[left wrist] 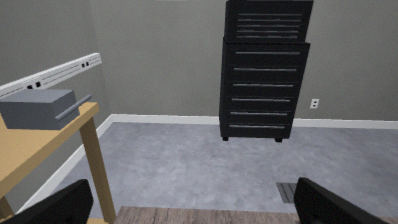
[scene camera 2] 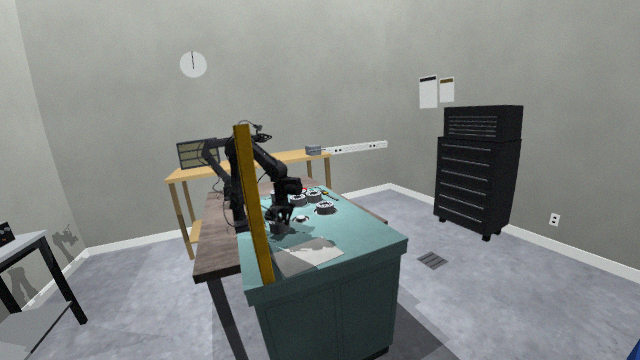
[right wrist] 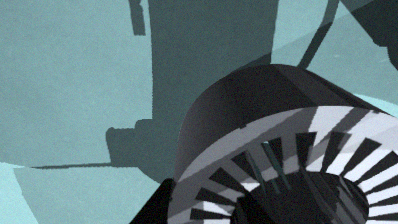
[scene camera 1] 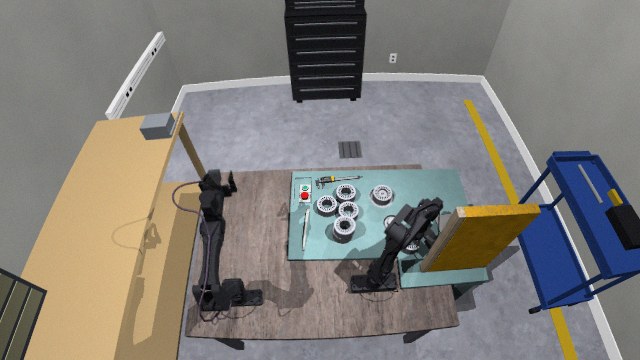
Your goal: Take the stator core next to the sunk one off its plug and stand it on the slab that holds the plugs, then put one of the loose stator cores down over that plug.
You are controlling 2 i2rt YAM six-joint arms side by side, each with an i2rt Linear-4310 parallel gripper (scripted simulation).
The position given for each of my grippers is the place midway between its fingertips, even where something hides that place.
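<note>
My left gripper (left wrist: 193, 188) is here, and I also see a stator core (right wrist: 304, 117). There is a paper sheet (scene camera 2: 291, 261) as well; in the left wrist view the sheet is out of frame, and in the right wrist view the sheet is out of frame too.
</note>
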